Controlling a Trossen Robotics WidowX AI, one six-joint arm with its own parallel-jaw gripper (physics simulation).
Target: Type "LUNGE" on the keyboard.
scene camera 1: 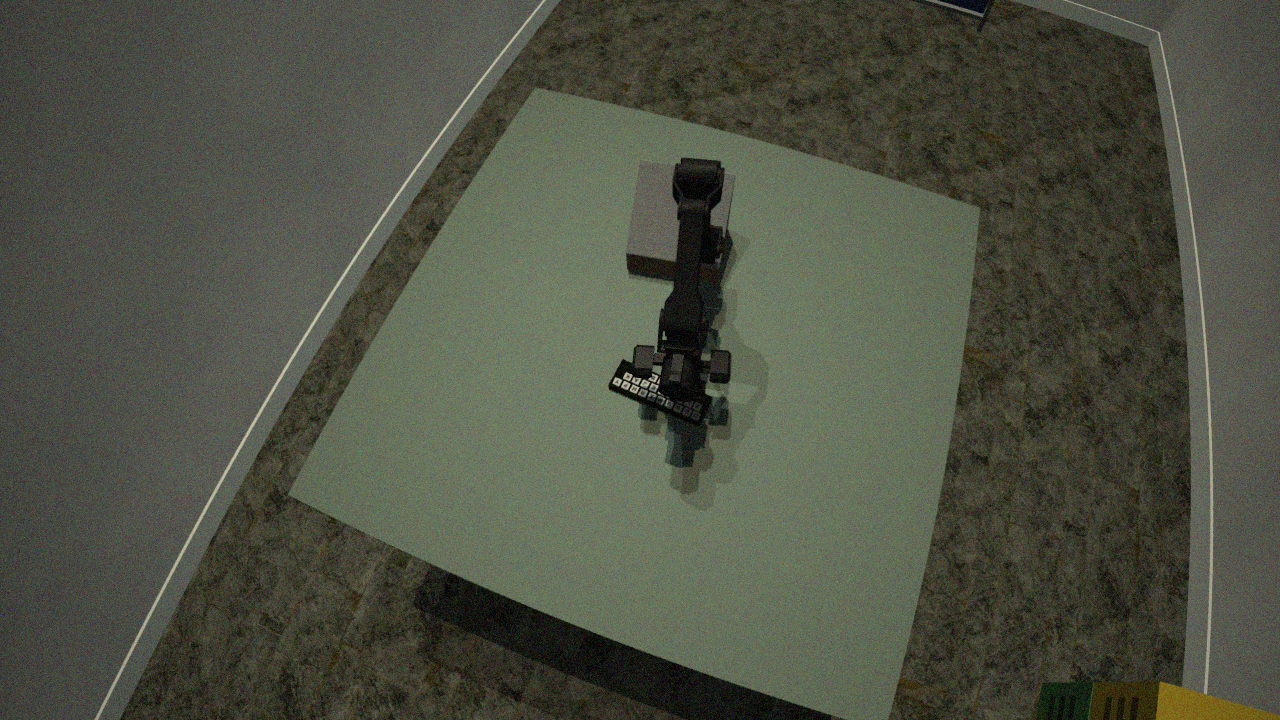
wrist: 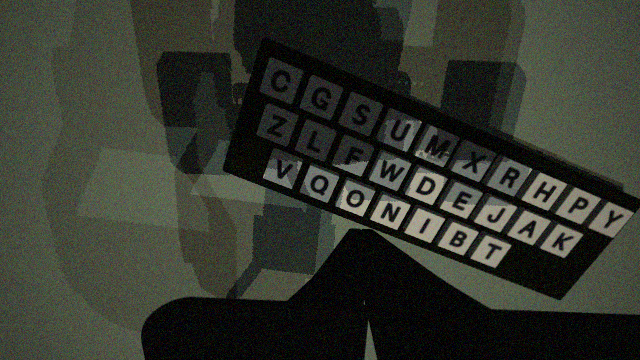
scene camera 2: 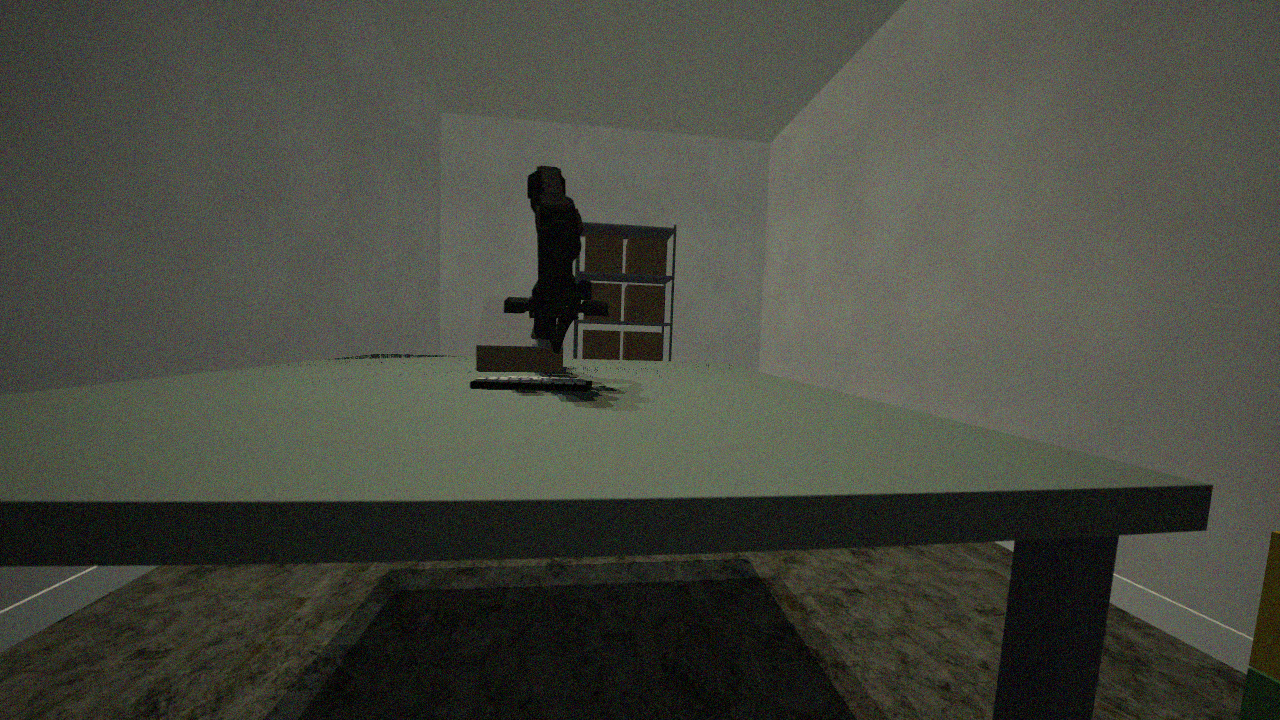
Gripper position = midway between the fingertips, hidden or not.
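Gripper [scene camera 2: 556, 353] visible; the same gripper appears in scene camera 1 [scene camera 1: 680, 381] and in the wrist view [wrist: 359, 240]. Black keyboard [scene camera 2: 512, 382] visible.
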